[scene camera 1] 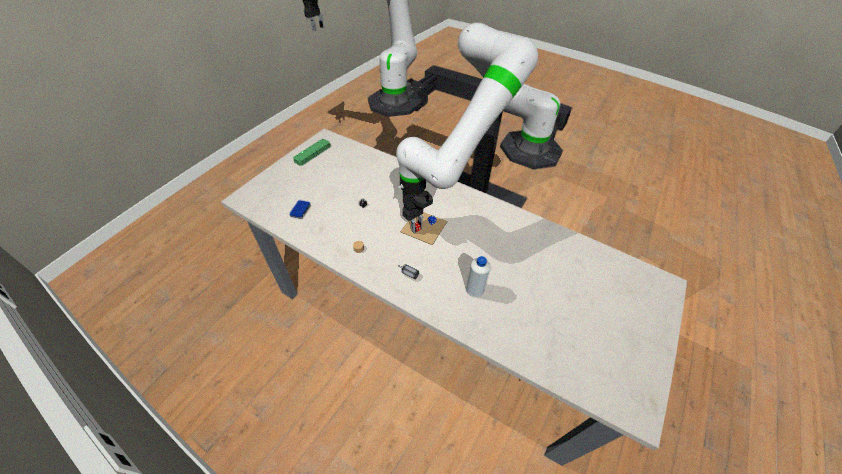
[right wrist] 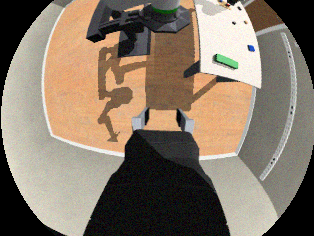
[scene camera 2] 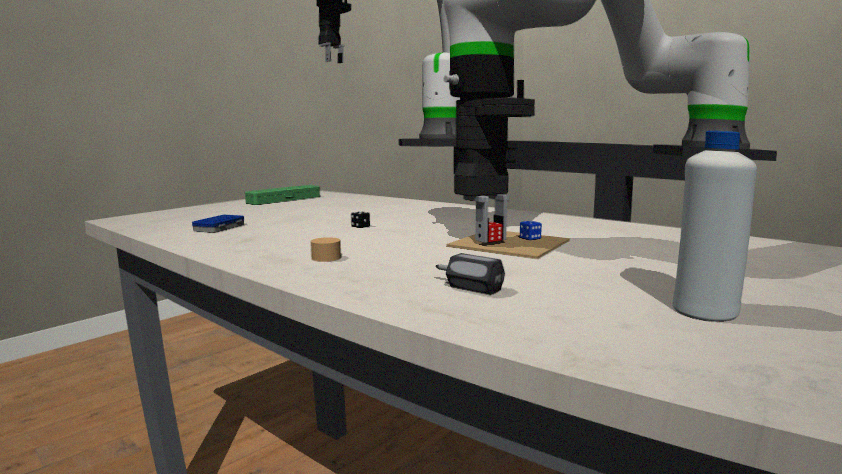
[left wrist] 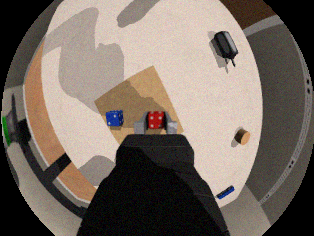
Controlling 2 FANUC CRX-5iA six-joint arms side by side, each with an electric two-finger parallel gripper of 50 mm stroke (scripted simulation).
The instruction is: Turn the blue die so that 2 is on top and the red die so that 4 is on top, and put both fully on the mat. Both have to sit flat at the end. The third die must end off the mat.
white bottle: scene camera 1; scene camera 2; not seen in the right wrist view (out of frame); not seen in the left wrist view (out of frame)
same spot on white bottle: (scene camera 2: 719, 188) = (scene camera 1: 476, 276)
